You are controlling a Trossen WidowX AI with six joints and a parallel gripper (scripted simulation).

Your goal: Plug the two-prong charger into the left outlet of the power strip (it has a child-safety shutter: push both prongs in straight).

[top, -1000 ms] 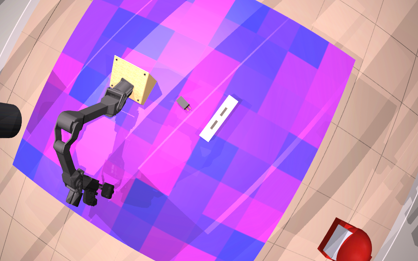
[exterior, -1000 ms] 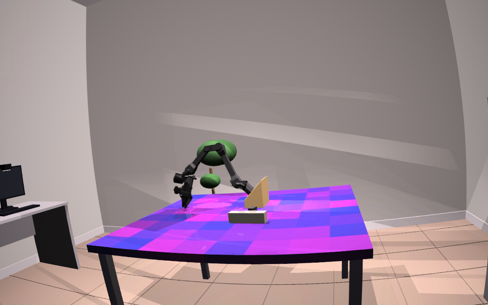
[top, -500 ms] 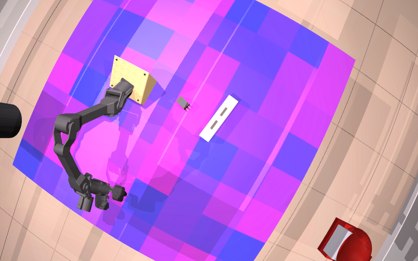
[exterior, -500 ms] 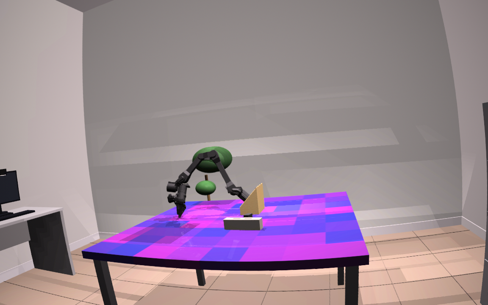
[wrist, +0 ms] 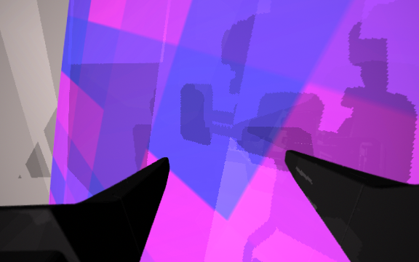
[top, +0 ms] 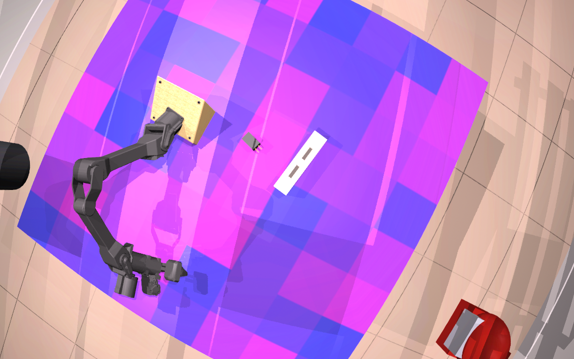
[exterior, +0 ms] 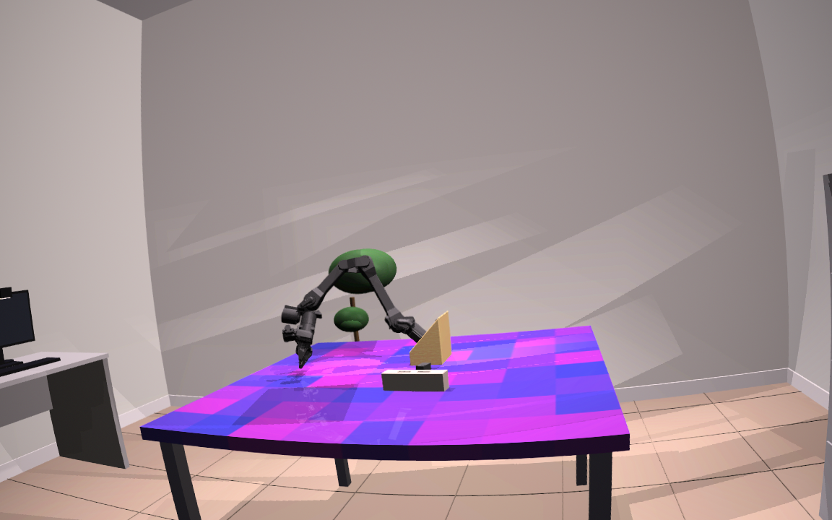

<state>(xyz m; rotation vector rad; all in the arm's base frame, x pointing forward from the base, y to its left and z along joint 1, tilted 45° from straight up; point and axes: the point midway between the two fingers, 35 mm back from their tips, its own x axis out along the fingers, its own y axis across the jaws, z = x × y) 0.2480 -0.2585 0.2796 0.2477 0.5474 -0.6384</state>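
Right now my gripper tip is 46 cm to the right of the two-prong charger, 3 cm past it and 3 cm above it.
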